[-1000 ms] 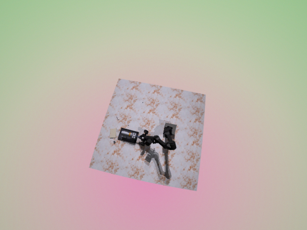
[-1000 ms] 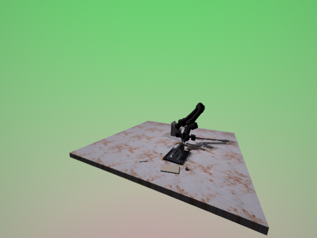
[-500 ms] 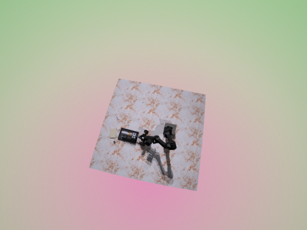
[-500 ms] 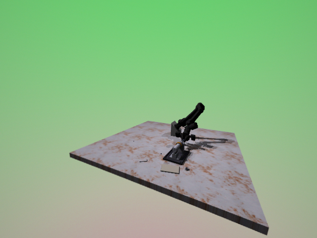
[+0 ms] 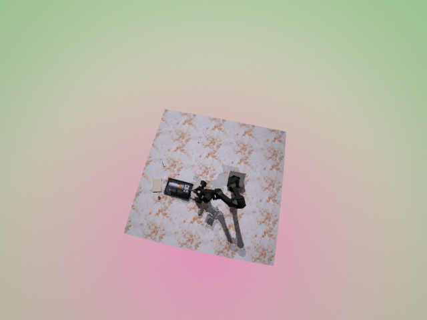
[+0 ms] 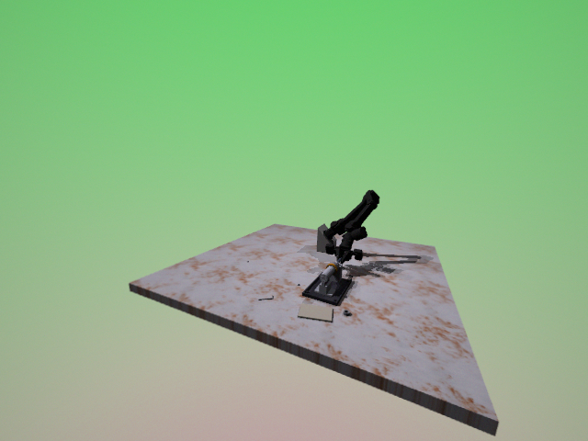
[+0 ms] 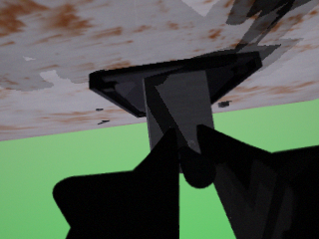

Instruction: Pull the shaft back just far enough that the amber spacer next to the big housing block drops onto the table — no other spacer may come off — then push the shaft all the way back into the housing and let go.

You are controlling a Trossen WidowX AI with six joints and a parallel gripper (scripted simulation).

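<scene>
Right now the amber spacer is 110 mm ahead of my gripper tip, 10 mm to the left of it and 20 mm above it. From my gripper tip the other things lie so: thin dark pin: 350 mm ahead, 160 mm to the right, 60 mm below; dark ring: 280 mm ahead, 140 mm to the left, 60 mm below; beige card: 340 mm ahead, 40 mm to the left, 60 mm below.
</scene>
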